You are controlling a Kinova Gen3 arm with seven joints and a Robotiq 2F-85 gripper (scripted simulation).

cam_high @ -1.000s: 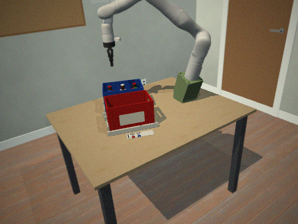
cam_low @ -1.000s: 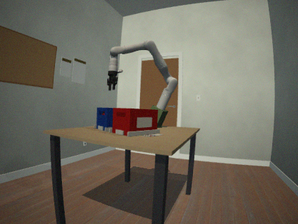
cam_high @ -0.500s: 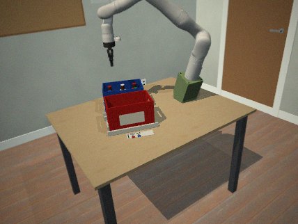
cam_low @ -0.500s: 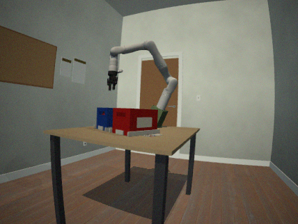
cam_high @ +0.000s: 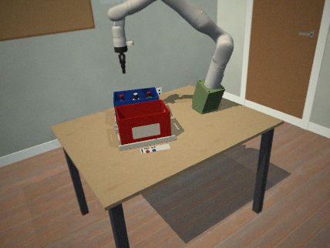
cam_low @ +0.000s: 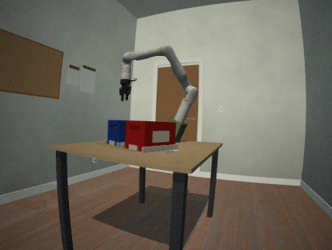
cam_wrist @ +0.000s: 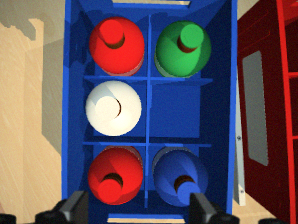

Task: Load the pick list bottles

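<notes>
My hand is 60 mm past the white-label bottle, 20 mm to the left of it and 250 mm above it. The rest, counted from my hand: blue crate 50 mm behind, 20 mm to the left, 250 mm below; then green-label bottle 110 mm behind, 90 mm to the left, 250 mm below; then blue-label bottle 50 mm ahead, 40 mm to the left, 250 mm below.
</notes>
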